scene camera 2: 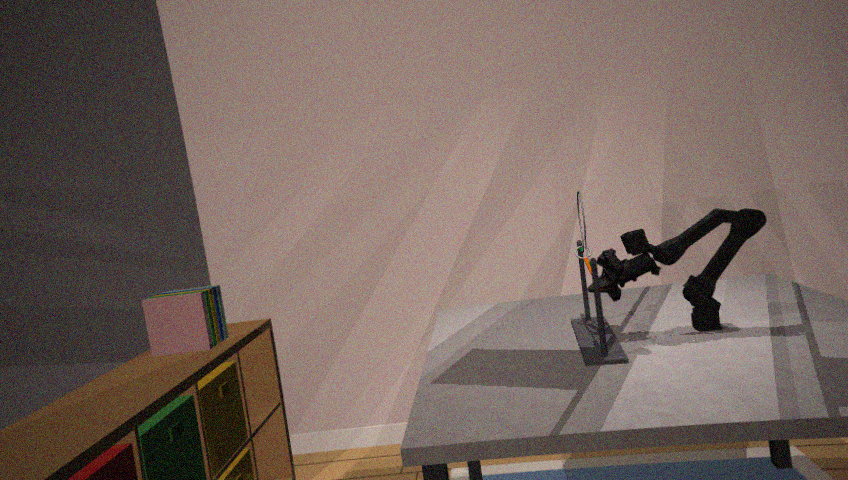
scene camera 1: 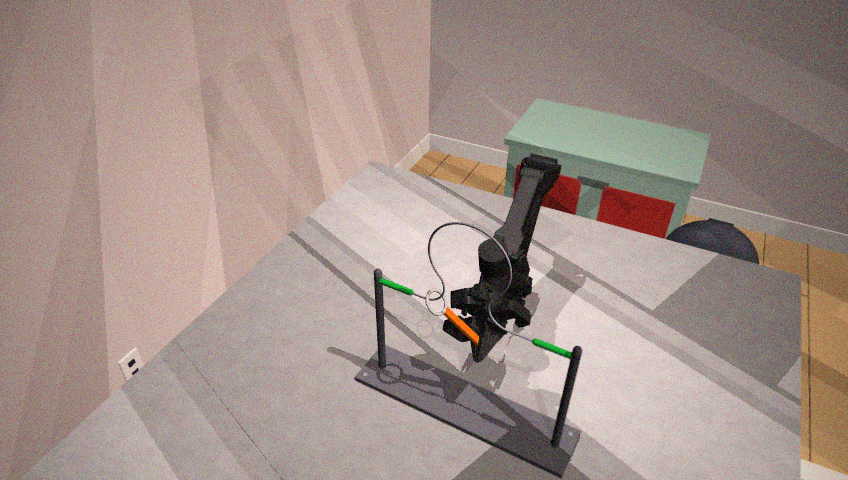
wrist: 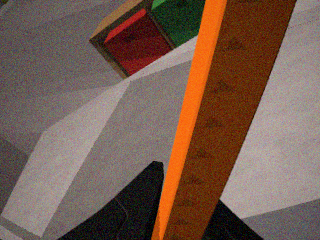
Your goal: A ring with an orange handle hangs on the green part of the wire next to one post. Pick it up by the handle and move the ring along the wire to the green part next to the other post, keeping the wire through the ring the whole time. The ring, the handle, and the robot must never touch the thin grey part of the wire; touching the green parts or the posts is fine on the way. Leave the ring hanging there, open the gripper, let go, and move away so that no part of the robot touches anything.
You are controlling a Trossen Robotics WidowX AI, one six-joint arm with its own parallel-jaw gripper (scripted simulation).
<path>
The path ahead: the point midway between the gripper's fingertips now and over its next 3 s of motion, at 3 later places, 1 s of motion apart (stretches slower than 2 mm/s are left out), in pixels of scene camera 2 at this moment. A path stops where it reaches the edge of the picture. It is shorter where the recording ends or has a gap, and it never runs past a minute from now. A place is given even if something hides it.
The gripper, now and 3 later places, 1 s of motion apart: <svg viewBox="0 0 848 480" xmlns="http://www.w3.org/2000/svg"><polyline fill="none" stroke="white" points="588,290 600,272 601,251 597,221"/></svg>
</path>
